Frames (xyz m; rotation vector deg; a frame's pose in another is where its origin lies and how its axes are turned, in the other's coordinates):
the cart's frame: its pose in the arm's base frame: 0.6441 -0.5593 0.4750 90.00 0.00 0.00
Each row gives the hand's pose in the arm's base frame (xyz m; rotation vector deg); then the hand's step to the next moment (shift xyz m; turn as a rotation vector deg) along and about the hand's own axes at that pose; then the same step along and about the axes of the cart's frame.
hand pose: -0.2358 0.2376 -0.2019 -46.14 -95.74 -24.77
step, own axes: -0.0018 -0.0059 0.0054 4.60 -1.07 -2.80
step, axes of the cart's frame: -0.0078 -0.0023 0.0010 0.79 5.27 1.32
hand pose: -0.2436 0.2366 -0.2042 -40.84 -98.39 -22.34
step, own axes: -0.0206 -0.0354 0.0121 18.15 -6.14 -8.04
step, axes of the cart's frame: -0.0291 -0.0191 0.0248 -0.37 20.20 4.86
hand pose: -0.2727 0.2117 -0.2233 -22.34 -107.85 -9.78
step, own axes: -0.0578 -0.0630 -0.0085 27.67 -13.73 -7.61
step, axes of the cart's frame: 0.0027 -0.0467 0.0721 -6.22 29.53 10.08
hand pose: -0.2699 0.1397 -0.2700 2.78 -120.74 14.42
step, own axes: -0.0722 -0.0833 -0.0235 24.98 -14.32 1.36
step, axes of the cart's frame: 0.0689 -0.0362 0.0816 -12.28 22.82 12.61
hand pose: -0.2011 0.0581 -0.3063 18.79 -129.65 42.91
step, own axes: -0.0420 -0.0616 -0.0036 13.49 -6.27 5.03
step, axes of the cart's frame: 0.0584 -0.0018 0.0464 -9.66 9.25 8.23
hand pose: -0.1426 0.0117 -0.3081 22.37 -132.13 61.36
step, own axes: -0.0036 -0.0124 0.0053 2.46 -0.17 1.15
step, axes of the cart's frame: 0.0068 0.0026 0.0119 -2.31 0.98 1.06
